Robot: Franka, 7 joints.
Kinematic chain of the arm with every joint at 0, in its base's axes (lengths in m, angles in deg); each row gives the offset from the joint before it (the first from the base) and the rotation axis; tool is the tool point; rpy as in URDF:
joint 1: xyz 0 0 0.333 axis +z
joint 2: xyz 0 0 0 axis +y
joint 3: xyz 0 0 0.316 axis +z
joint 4: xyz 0.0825 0 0 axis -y
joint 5: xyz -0.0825 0 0.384 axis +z
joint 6: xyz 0 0 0 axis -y
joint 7: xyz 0.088 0 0 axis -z
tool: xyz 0 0 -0.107 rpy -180 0 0
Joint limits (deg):
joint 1: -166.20..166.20
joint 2: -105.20..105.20
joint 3: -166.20..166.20
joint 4: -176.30..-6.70
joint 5: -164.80..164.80
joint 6: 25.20..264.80
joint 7: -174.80..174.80
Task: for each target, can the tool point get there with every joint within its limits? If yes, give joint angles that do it. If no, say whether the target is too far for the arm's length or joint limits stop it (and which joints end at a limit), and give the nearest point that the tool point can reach.
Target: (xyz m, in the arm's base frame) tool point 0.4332 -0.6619 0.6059
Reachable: yes | joints 132.36 -55.97 138.81 -22.61 45.58 114.02 -96.89
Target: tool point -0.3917 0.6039 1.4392
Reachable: no: too far | nearest point -0.2546 0.3926 1.0521 | short by 0.462 m
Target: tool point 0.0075 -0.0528 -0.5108
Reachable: no: joint limits stop it (at a limit: joint 2) | nearest point 0.0159 -0.1123 -0.3329 | short by 0.188 m
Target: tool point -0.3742 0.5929 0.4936
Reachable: yes | joints 91.00 65.15 80.39 -38.61 -18.94 63.17 -50.31
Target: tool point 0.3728 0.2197 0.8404
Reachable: yes | joints 99.31 -13.75 -71.19 -89.37 -67.55 228.60 141.93
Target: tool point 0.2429 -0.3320 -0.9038
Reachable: no: too far | nearest point 0.2044 -0.2794 -0.3570 | short by 0.551 m
